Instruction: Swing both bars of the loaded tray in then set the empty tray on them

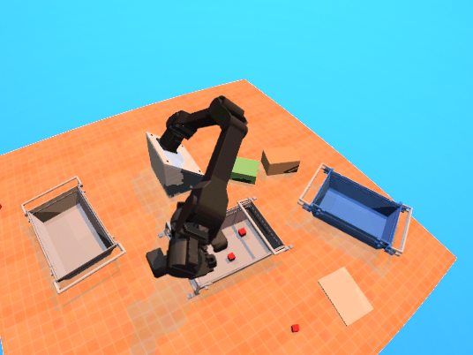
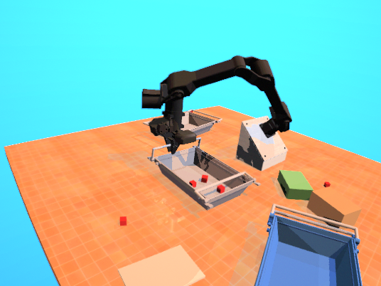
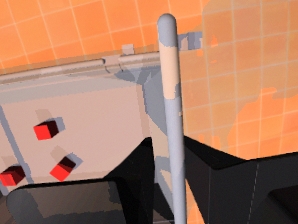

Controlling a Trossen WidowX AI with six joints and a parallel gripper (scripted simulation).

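My gripper tip is 290 mm past the grey tray, 250 mm to the left of it and 20 mm above it. Round my gripper tip: red cube (270 mm ahead, 150 mm to the left, 60 mm below); beige sheet (290 mm ahead, 330 mm to the left, 60 mm below); green box (250 mm behind, 350 mm to the left, 50 mm below).
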